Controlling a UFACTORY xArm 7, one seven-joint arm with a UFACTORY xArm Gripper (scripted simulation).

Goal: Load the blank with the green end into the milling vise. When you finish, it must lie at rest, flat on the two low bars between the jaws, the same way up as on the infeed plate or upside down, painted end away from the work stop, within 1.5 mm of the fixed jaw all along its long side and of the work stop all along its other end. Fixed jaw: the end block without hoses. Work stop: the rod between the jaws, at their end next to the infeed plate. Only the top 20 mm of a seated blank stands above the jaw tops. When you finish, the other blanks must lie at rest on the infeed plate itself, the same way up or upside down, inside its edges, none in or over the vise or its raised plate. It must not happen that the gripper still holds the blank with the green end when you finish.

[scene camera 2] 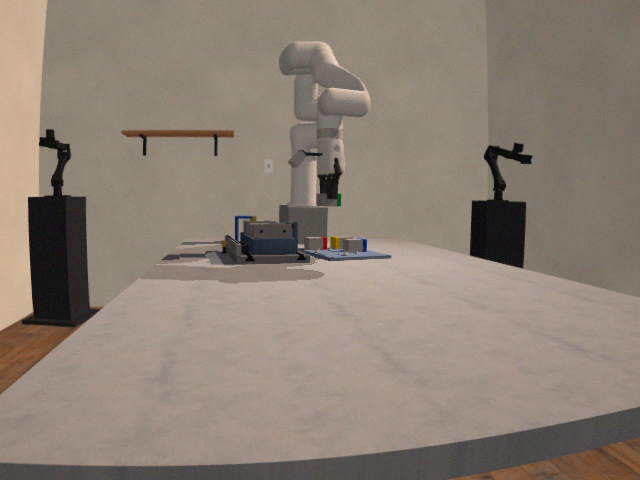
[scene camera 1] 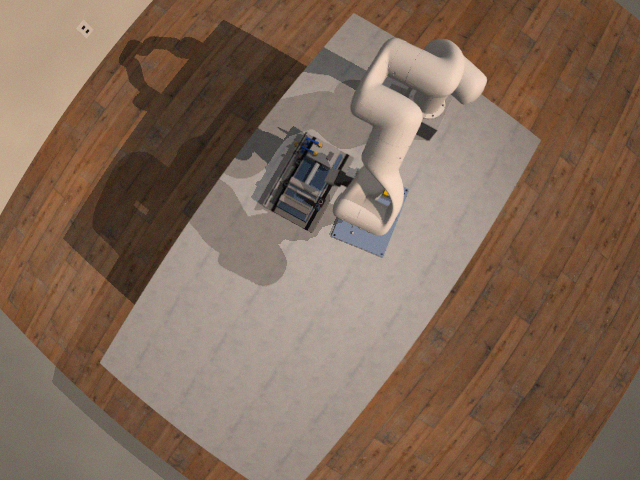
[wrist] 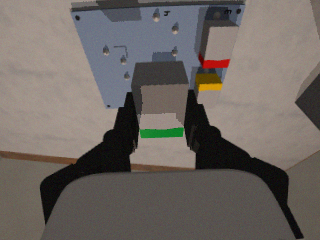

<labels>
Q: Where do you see a red-ended blank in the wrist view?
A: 218, 38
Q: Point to a yellow-ended blank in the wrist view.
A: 207, 87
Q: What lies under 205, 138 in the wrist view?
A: The gripper.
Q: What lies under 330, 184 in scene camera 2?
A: The gripper.
</labels>
